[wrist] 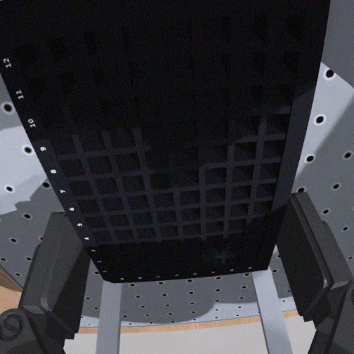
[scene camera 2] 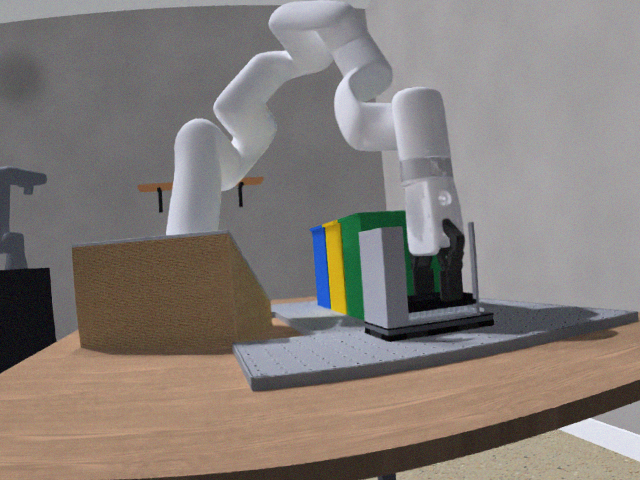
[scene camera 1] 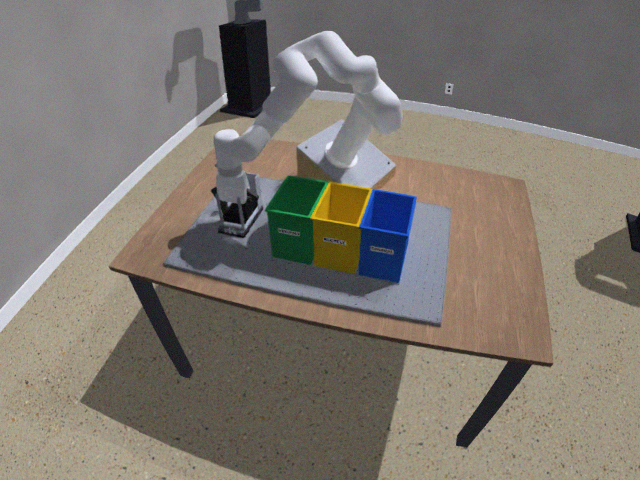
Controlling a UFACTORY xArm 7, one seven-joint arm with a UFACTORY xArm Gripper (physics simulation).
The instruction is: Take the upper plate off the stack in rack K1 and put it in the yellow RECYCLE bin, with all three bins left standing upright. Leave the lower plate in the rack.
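Places are measured from the arm's base along level axes (x back, y right, z up), in centimetres.
Pixels of known places: gripper, fingertip midpoint: (scene camera 2: 437, 298) (scene camera 1: 237, 213); arm's base, origin of the base link: (scene camera 2: 188, 269) (scene camera 1: 340, 155).
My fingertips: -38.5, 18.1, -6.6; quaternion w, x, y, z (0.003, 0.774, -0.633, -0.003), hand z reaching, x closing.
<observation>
For each thing: its top centre in the pictures, then the offset to it from my fingertips, as dx, dy, dz. "pt": a spot on its surface instead. Level surfaces: height alone.
- black upper plate, surface spot: (scene camera 2: 467, 298) pt -3.4, +3.5, -0.1
- rack K1, middle of its top: (scene camera 2: 422, 226) (scene camera 1: 235, 185) +1.5, +0.3, +10.1
- lower plate, middle of its top: (scene camera 2: 421, 306) (scene camera 1: 241, 210) +2.5, +0.5, -0.8
- yellow RECYCLE bin, middle of its top: (scene camera 2: 372, 219) (scene camera 1: 343, 202) +4.2, -36.0, +13.8
- green bin, middle of its top: (scene camera 2: 394, 213) (scene camera 1: 297, 195) +1.5, -23.2, +13.8
- blue bin, middle of its top: (scene camera 2: 354, 224) (scene camera 1: 389, 210) +6.9, -48.9, +13.8
- rack's thin post, surface spot: (scene camera 2: 473, 266) pt -4.7, +3.1, +4.1
- grey perforated board, its level: dz -4.2
The black upper plate (scene camera 2: 467, 298) (wrist: 190, 197), with a grid of wells, lies on the stack in rack K1 (scene camera 1: 253, 183) (scene camera 2: 382, 279) (wrist: 111, 312). A paler layer, seemingly the lower plate (scene camera 2: 444, 314), shows as a thin edge beneath it in scene camera 2. My gripper (scene camera 1: 238, 209) (scene camera 2: 437, 295) (wrist: 180, 225) is open and empty, pointing down over the stack. In the wrist view its fingers stand on both sides of the upper plate, with gaps. The yellow RECYCLE bin (scene camera 1: 336, 258) (scene camera 2: 336, 268) stands upright.
The green bin (scene camera 1: 292, 249) (scene camera 2: 354, 268) stands upright between the rack and the yellow bin. The blue bin (scene camera 1: 382, 266) (scene camera 2: 319, 268) stands upright on the yellow bin's other side. The rack's thin post (scene camera 2: 473, 266) rises beside the gripper. All stand on the grey perforated board (scene camera 1: 429, 304) (scene camera 2: 310, 361).
</observation>
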